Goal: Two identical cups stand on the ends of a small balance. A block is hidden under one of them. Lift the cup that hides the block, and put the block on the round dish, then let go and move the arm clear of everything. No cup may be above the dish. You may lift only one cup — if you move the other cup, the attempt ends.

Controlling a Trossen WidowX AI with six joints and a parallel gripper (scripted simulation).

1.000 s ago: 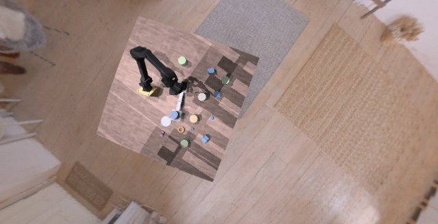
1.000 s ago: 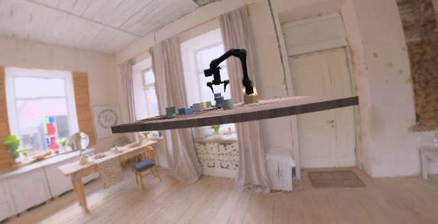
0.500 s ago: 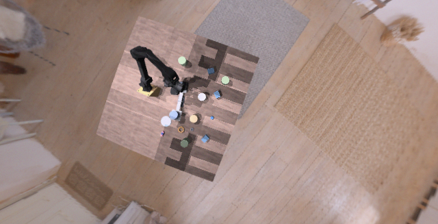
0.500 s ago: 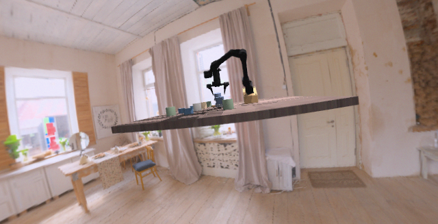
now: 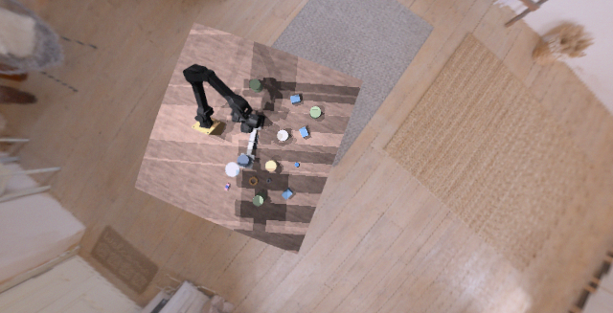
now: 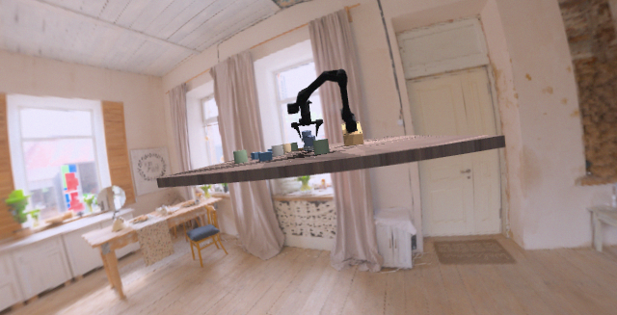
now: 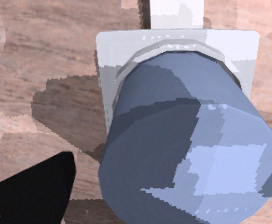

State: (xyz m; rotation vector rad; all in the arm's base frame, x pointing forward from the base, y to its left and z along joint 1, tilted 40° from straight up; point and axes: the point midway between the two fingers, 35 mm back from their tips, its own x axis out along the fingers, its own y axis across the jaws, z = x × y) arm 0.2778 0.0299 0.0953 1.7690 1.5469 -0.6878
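My gripper tip is now 20 mm to the right of the cup and 20 mm above it. Also, from my gripper tip: balance beam (140 mm to the right, 40 mm below); white cylinder (210 mm ahead, 70 mm to the right, 40 mm below); round dish (350 mm to the right, 100 mm behind, 80 mm below).
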